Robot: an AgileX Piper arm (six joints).
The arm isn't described. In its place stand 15 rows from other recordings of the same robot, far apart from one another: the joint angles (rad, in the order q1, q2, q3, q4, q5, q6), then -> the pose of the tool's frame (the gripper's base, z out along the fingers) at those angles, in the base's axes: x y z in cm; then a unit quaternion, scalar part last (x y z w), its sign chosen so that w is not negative.
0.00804 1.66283 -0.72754 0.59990 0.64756 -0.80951 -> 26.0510 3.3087 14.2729 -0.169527 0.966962 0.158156 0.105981
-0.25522 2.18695 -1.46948 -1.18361 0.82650 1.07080 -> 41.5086 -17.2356 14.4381 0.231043 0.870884 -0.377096 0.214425
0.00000 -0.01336 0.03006 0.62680 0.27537 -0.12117 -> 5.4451 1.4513 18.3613 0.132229 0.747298 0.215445 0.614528
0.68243 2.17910 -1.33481 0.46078 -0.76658 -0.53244 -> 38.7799 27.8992 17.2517 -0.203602 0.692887 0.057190 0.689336
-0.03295 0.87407 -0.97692 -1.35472 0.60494 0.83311 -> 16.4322 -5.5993 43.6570 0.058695 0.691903 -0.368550 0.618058
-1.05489 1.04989 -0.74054 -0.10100 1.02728 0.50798 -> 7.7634 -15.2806 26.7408 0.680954 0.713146 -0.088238 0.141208
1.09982 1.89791 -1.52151 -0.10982 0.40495 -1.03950 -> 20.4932 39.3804 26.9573 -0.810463 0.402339 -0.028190 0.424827
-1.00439 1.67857 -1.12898 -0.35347 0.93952 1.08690 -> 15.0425 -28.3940 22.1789 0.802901 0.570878 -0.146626 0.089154
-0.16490 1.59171 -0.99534 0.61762 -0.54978 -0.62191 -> 35.1401 -8.6390 29.7525 0.136915 0.709291 -0.192369 0.664194
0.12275 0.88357 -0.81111 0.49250 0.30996 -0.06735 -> 18.5087 3.6058 36.8298 0.067651 0.789160 0.213883 0.571755
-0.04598 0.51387 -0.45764 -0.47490 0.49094 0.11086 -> 10.3385 -2.4395 28.9532 -0.052726 0.832530 -0.186882 0.518835
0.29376 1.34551 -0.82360 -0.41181 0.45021 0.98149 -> 26.3284 6.3087 25.3811 0.175743 0.916268 0.078881 0.351205
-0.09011 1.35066 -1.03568 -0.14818 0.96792 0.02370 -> 25.6735 -3.4309 28.7941 0.025905 0.979881 -0.073865 0.183590
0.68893 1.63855 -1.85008 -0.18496 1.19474 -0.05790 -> 27.7945 20.8733 42.7272 -0.346082 0.873536 0.014558 0.341979
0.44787 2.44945 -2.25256 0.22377 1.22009 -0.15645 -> 45.6593 24.0401 18.1647 -0.269256 0.949427 0.124901 0.102417
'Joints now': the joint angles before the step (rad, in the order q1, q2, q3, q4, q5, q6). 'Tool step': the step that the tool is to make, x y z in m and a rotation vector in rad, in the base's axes. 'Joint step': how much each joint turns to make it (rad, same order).
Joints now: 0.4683 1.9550 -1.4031 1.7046 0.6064 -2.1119
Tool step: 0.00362 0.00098 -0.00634 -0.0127 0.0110 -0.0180
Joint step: 0.0018 0.0170 -0.0064 0.0001 -0.0210 0.0039
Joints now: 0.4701 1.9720 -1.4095 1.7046 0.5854 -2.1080
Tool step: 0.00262 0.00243 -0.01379 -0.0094 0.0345 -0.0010
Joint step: 0.0022 0.0307 -0.0001 0.0013 0.0000 0.0079
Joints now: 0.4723 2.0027 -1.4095 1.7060 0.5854 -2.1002
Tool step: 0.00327 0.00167 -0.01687 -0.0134 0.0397 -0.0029
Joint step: 0.0000 0.0371 0.0000 0.0001 0.0000 0.0079
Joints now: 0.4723 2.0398 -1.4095 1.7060 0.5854 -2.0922
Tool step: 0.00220 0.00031 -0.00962 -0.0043 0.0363 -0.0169
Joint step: 0.0000 0.0203 0.0000 0.0001 -0.0095 0.0234
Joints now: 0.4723 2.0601 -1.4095 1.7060 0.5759 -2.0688
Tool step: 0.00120 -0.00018 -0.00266 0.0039 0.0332 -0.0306
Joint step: 0.0019 0.0043 0.0000 0.0000 -0.0204 0.0391
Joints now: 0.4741 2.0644 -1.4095 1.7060 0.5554 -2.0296
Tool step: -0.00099 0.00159 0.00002 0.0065 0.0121 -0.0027
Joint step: 0.0042 0.0000 0.0000 0.0007 -0.0008 0.0148
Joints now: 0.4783 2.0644 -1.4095 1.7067 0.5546 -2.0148
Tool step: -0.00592 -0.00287 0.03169 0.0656 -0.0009 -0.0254
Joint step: 0.0000 -0.0692 0.0000 0.0001 0.0023 0.0737
